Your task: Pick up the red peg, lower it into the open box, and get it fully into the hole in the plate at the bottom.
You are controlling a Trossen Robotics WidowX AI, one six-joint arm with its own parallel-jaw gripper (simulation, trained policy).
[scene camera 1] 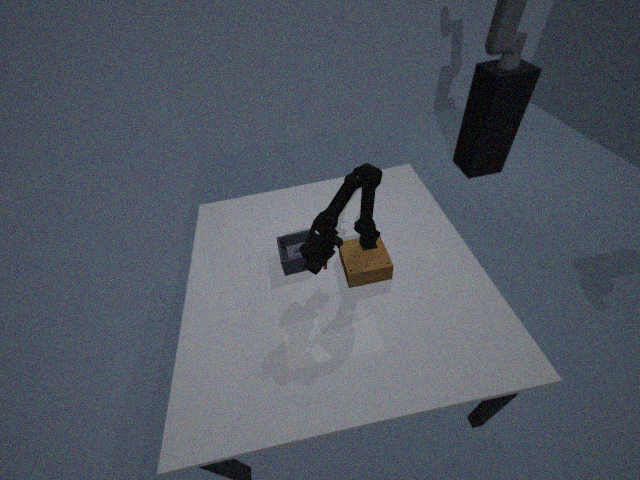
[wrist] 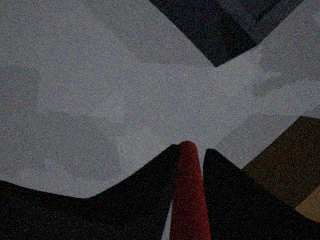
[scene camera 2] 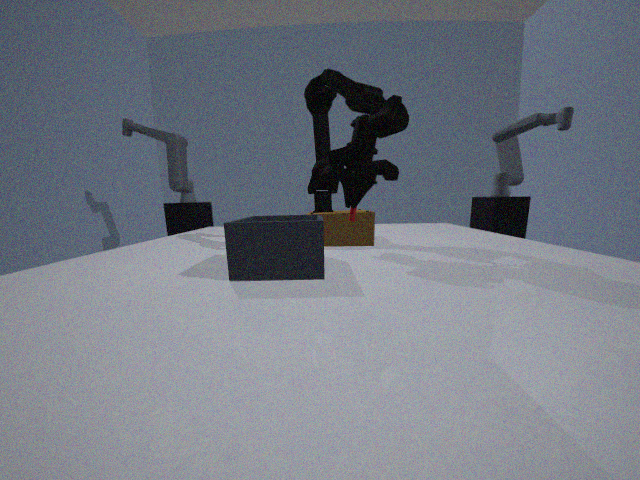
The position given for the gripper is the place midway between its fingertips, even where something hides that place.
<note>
In view: the gripper [scene camera 2: 350, 208].
The gripper shows as well in the wrist view [wrist: 191, 154].
</note>
